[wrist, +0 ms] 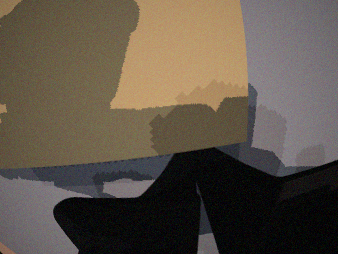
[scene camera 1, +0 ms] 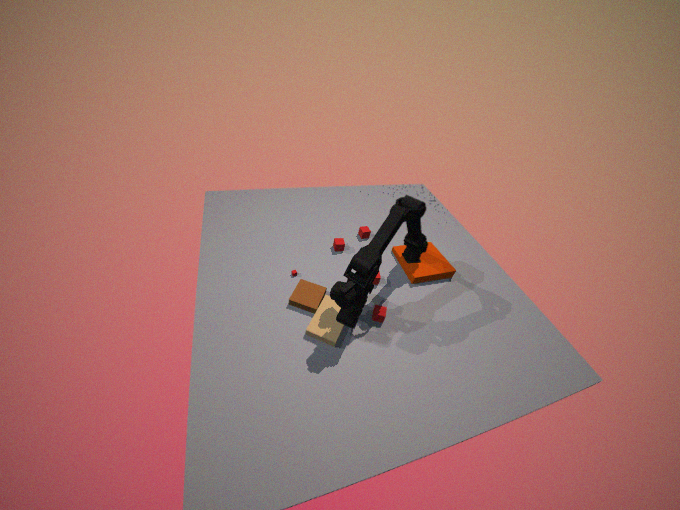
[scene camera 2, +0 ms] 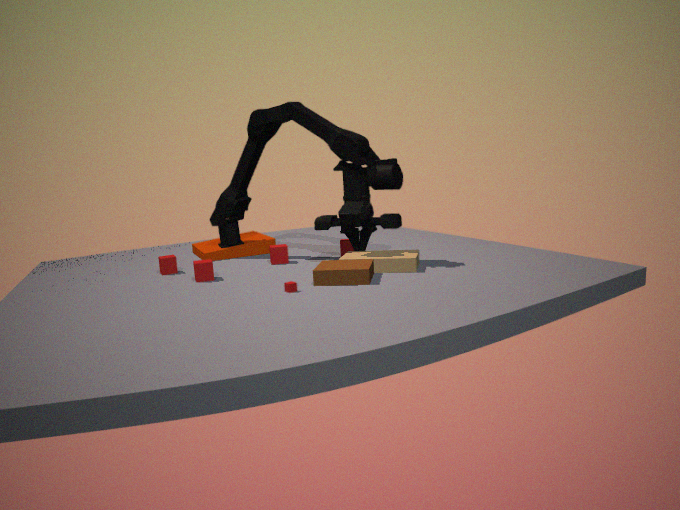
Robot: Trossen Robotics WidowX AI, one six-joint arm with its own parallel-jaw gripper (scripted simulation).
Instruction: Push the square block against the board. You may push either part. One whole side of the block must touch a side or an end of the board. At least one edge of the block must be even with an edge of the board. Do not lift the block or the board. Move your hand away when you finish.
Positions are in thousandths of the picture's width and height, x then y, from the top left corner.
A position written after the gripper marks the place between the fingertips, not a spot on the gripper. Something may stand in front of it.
Note:
In view: the gripper (scene camera 2: 530, 511), a board (scene camera 2: 567, 513) and a square block (scene camera 2: 485, 534).
The board also shows in the wrist view (wrist: 262, 348) and in scene camera 1 (scene camera 1: 476, 642). The square block shows as well in scene camera 1 (scene camera 1: 452, 581). The gripper is seen too in the wrist view (wrist: 561, 577). The wrist view does not show the square block: it is out of frame.

